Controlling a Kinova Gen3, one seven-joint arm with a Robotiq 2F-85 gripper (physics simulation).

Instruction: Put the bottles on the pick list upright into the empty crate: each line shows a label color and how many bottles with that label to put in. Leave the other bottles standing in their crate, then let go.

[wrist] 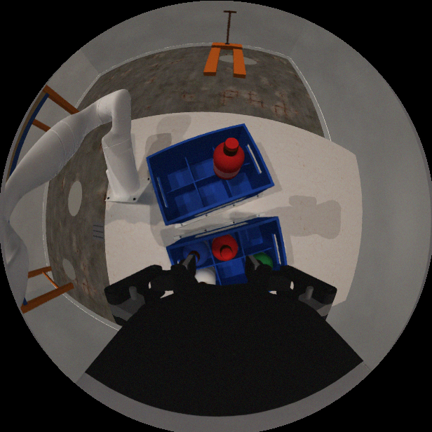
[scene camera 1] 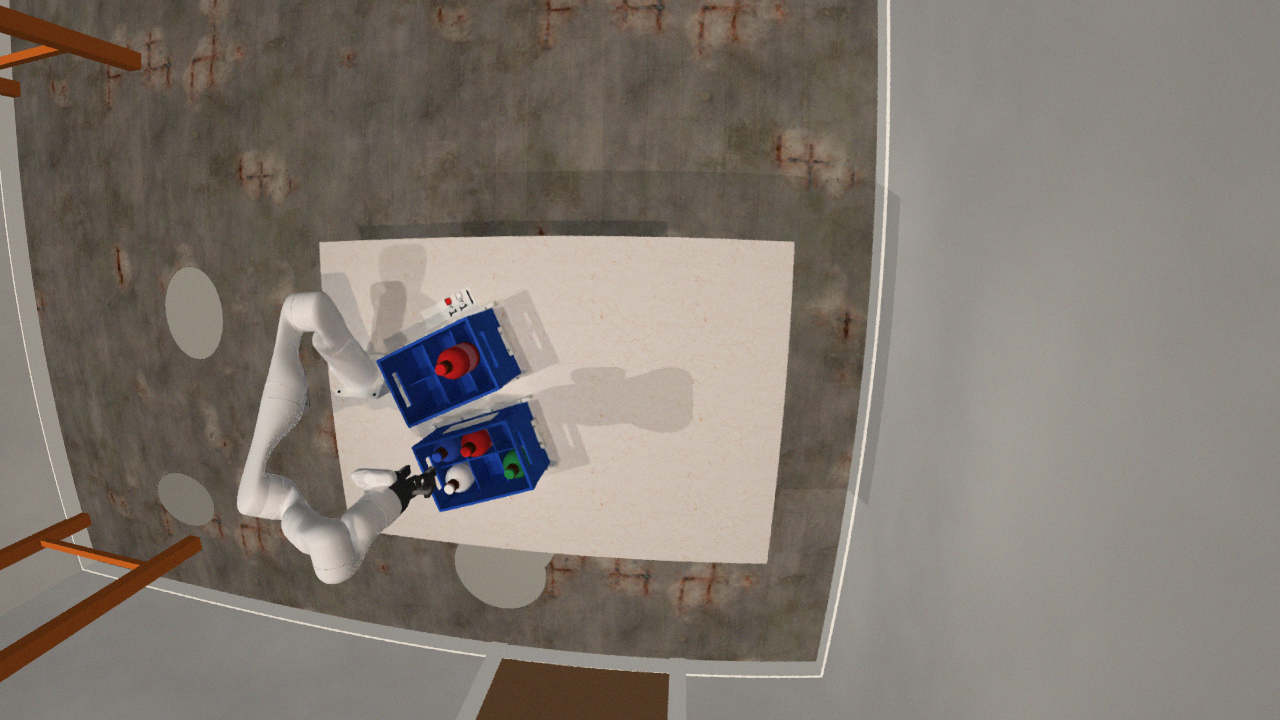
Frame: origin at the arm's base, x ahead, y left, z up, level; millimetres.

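Where they show: gripper, between the fingertips: (scene camera 1: 421,469); arm's base, origin of its link: (scene camera 1: 362,376).
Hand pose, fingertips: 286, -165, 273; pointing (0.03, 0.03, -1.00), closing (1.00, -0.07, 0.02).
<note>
Things, the pixels of their top centre, and the offset from my fingertips, as dx, dy, dz. "*": a spot on its surface instead. Level surfaces: height alone.
- pick list, centre of its top: (scene camera 1: 448,308) -33, +312, -351
- upper crate, a spot on its surface: (scene camera 1: 402,362) * -156, +191, -277
- lower crate, centre of its top: (scene camera 1: 470,468) +31, -74, -177
- white bottle, centre of its top: (scene camera 1: 448,489) -49, -134, -190
- blue bottle, centre of its top: (scene camera 1: 436,457) -63, -45, -190
- green bottle, centre of its top: (scene camera 1: 509,474) +124, -99, -190
- pale table top, height of its surface: dz -353
The pick list (scene camera 1: 459,302) lies behind the upper blue crate; it shows a red and a white mark, with figures too small to read. The upper crate (scene camera 1: 402,362) (wrist: 172,156) holds one upright red bottle (scene camera 1: 456,361) (wrist: 228,162) in the row nearer the list. The lower crate (scene camera 1: 537,447) (wrist: 265,228) holds an upright red bottle (scene camera 1: 475,443) (wrist: 224,247), a white bottle (scene camera 1: 459,479) (wrist: 205,276), a blue bottle (scene camera 1: 443,452) (wrist: 195,252) and a green bottle (scene camera 1: 512,465) (wrist: 262,261). My gripper (scene camera 1: 431,482) (wrist: 220,263) is open and empty near the lower crate's left end; its fingers partly hide the bottles in the wrist view.
The two crates stand close together on the pale table top (scene camera 1: 653,304). The arm's base (scene camera 1: 358,391) (wrist: 125,196) is beside the upper crate's left end. An orange pallet jack (wrist: 239,62) stands on the floor beyond the table. Orange rack beams (scene camera 1: 98,591) are at the left.
</note>
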